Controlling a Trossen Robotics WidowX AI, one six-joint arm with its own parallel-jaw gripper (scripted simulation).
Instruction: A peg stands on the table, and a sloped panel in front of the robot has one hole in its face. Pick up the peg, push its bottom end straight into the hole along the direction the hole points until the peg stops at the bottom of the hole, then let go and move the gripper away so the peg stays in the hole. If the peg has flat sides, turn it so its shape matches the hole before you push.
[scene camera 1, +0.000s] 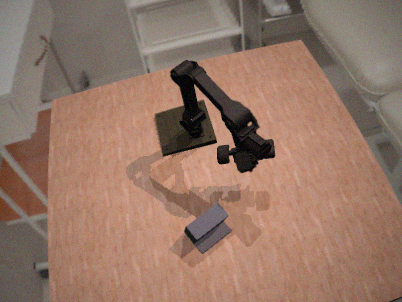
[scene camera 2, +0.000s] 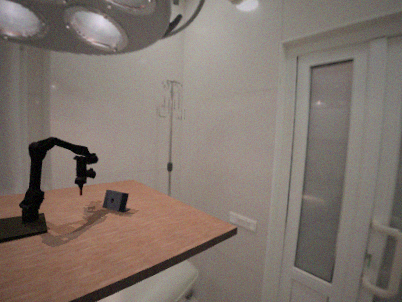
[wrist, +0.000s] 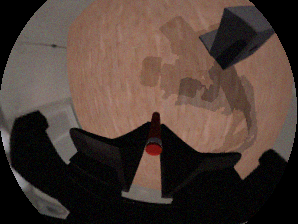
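Note:
Scene camera 1 shows me my gripper (scene camera 1: 249, 164), and it is carrying a red peg. There is a sloped panel (scene camera 1: 214, 216) here as well. The wrist view gives me my gripper again (wrist: 155, 125).

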